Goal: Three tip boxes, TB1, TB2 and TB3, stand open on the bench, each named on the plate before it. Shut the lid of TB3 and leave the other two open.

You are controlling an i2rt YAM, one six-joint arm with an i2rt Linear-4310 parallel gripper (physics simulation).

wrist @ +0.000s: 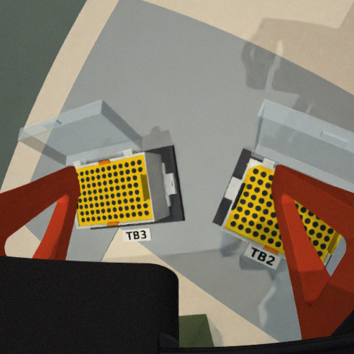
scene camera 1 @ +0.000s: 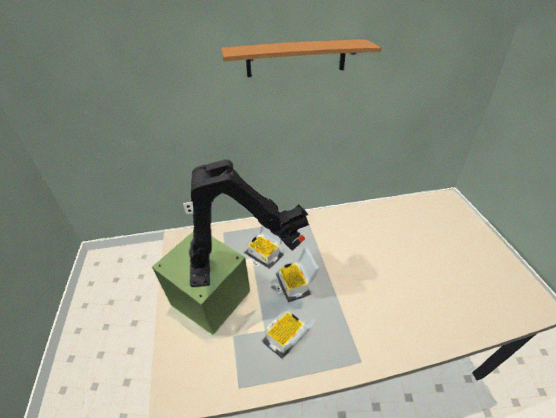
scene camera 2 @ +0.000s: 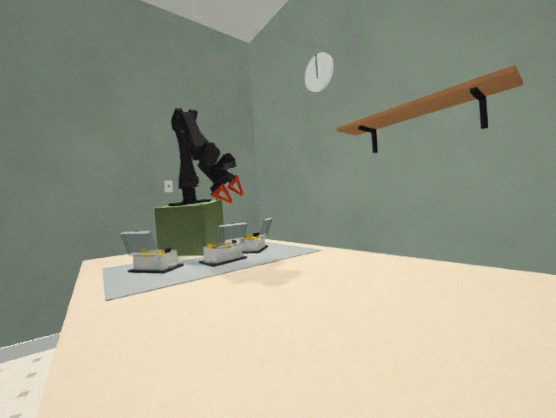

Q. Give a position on a grey mat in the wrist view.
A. At 175, 80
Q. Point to a grey mat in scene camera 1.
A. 328, 344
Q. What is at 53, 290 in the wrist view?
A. My gripper.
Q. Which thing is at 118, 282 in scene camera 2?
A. A grey mat.
